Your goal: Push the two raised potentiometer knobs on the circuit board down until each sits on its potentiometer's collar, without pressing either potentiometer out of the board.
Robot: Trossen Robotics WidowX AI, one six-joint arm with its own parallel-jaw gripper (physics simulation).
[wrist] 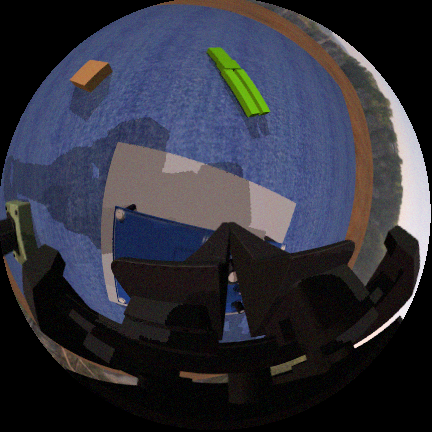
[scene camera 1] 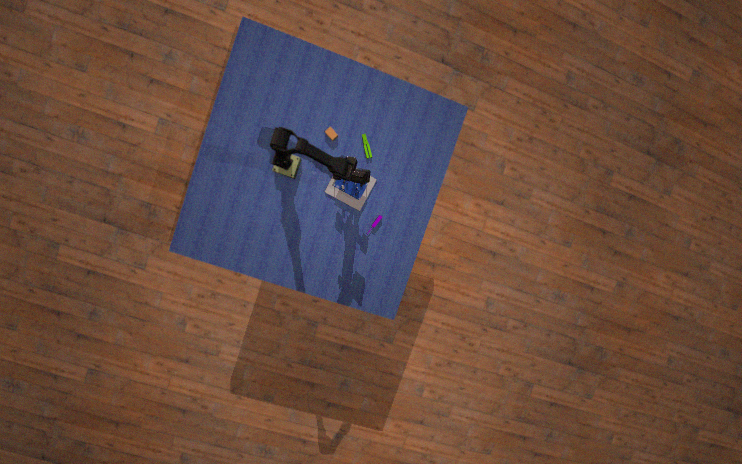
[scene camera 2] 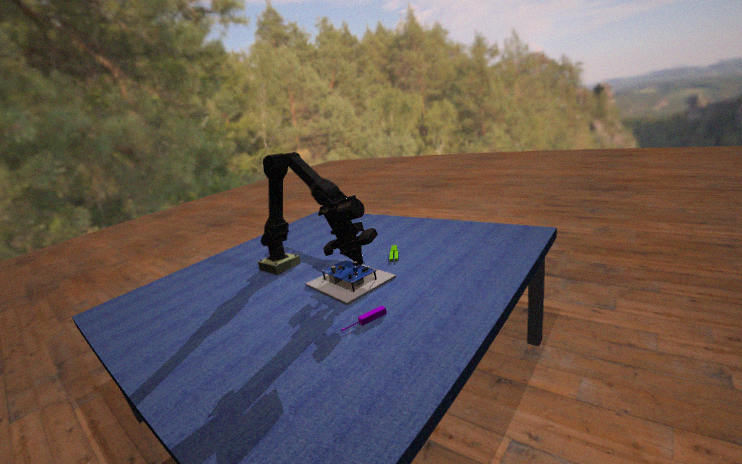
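Where they show: gripper, fingertip midpoint: [wrist: 227,227] [scene camera 2: 361,264]; arm's base at its link origin: [scene camera 1: 284,162] [scene camera 2: 277,257].
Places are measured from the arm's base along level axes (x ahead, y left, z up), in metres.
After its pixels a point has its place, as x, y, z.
Observation:
The blue circuit board [scene camera 1: 358,191] {0.410, 0.062, 0.006} [scene camera 2: 343,273] {0.361, 0.050, 0.006} [wrist: 150,240] {0.307, 0.103, 0.006} stands on thin dark legs above a pale base plate [scene camera 1: 345,199] {0.368, -0.008, -0.025} [scene camera 2: 345,297] {0.440, -0.009, -0.025} [wrist: 145,180] {0.286, 0.141, -0.026}. My gripper [scene camera 2: 360,263] {0.359, 0.127, 0.007} [wrist: 227,227] {0.359, 0.127, 0.007} is shut and empty, pointing down, its tips low over or at the board's top. Whether they touch anything cannot be told. A small pale round part [wrist: 232,276] {0.366, 0.098, 0.028} shows through the gap between the fingers in the wrist view; it may be a knob. The fingers hide much of the board there. In the scene views the parts on the board are too small to tell how high either knob sits.
A green clamp-shaped object [scene camera 1: 367,146] {0.330, 0.303, -0.024} [scene camera 2: 393,253] {0.329, 0.297, -0.026} [wrist: 242,87] {0.340, 0.280, -0.022} and an orange block [scene camera 1: 331,133] {0.132, 0.260, -0.013} [wrist: 91,75] lie beyond the plate. A purple screwdriver [scene camera 1: 376,222] {0.580, -0.034, -0.016} [scene camera 2: 372,315] {0.588, -0.032, -0.019} lies on the other side. All rest on the blue table [scene camera 1: 262,65] {-0.356, 0.388, -0.033} [scene camera 2: 454,257] {0.533, 0.386, -0.034} [wrist: 165,60] {0.234, 0.297, -0.034}.

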